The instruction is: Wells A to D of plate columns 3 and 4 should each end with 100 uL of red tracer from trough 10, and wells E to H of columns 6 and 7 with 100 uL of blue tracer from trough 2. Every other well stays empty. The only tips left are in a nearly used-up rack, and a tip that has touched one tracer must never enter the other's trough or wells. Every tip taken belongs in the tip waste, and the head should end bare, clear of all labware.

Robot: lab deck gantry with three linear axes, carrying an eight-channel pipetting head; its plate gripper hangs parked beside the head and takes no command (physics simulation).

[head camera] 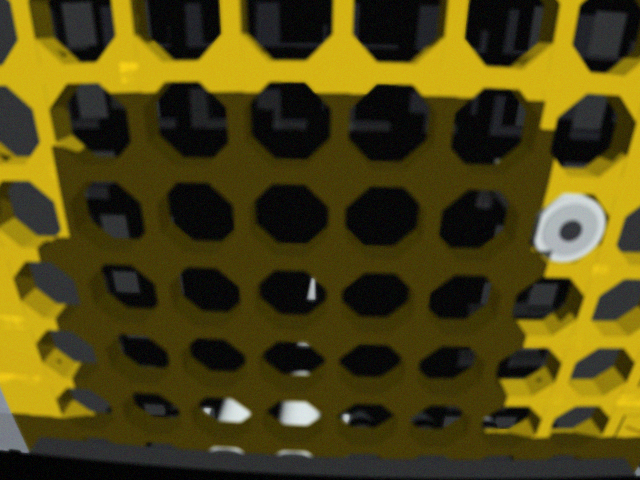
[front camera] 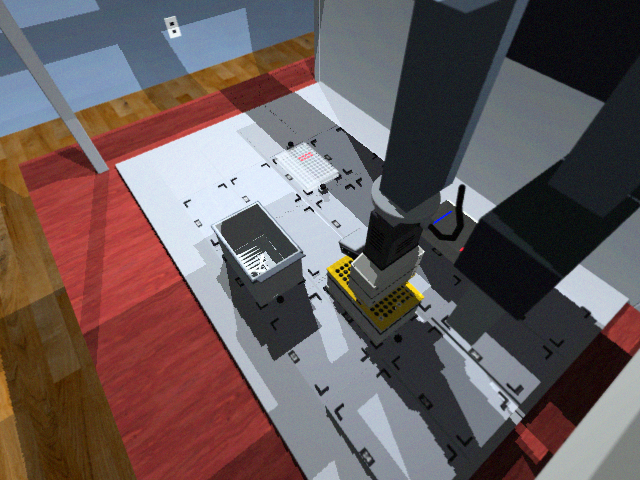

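The yellow tip rack (front camera: 388,319) (head camera: 289,72) stands under the pipetting head (front camera: 393,240). In the head view one tip (head camera: 570,227) sits in a hole at right, and parts of white tips show at the bottom; the channel ends are hidden. The well plate (front camera: 325,173) has two short red rows; no blue shows there. The tip waste (front camera: 283,294) holds several loose white tips. The trough rack (front camera: 439,242) is partly hidden, with a blue strip and a bit of red visible. My parked plate gripper shows as a dark block at right; its fingertips cannot be made out.
A black hose (front camera: 459,211) curves over the trough rack. The thick dark column (front camera: 444,103) rises above the head. The tall waste bin walls stand left of the tip rack. A grey post (front camera: 56,93) stands at the left edge.
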